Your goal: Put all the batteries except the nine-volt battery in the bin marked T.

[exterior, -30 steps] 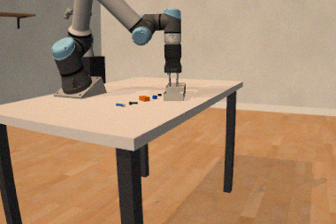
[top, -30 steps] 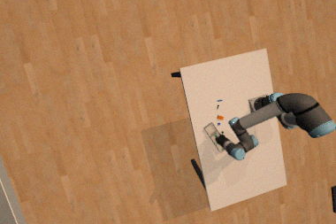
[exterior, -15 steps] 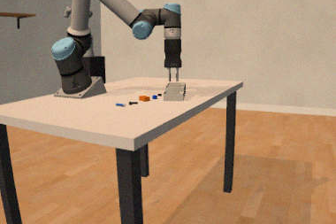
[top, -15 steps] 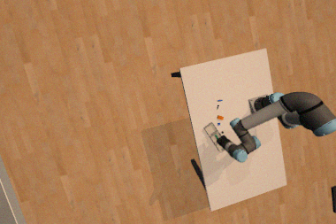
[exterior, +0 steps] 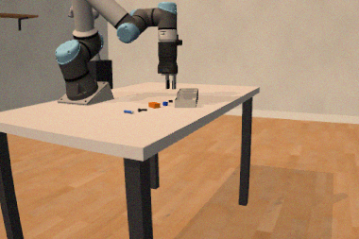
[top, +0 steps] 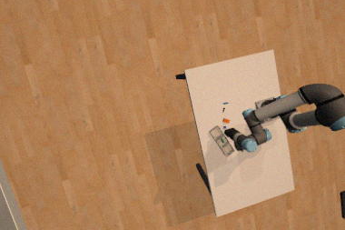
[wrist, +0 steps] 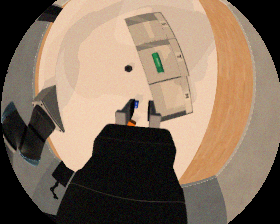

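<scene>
Right now the blue cylinder is 21 cm to the right of my hand, 8 cm below it and 6 cm behind it. Round my hand: grey bin 9 cm to the left, 6 cm below, 3 cm ahead; orange block 8 cm below, 6 cm to the right, 5 cm behind; green piece 8 cm to the left, 7 cm below, 3 cm ahead.
</scene>
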